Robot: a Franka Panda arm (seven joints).
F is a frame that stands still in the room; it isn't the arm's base.
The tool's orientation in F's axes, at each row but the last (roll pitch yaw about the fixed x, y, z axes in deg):
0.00 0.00 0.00
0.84 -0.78 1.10
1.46 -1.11 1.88
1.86 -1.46 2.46
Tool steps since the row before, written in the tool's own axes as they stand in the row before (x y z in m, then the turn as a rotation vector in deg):
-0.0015 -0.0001 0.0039 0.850 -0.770 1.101
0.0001 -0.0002 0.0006 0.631 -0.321 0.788
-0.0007 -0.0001 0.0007 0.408 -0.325 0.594
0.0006 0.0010 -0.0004 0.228 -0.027 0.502
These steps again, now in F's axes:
-0.0015 -0.0001 0.0039 0.850 -0.770 1.101
0.0001 -0.0002 0.0006 0.627 -0.321 0.792
-0.0007 -0.0001 0.0007 0.408 -0.327 0.593
0.0006 0.0010 -0.0004 0.217 -0.034 0.507

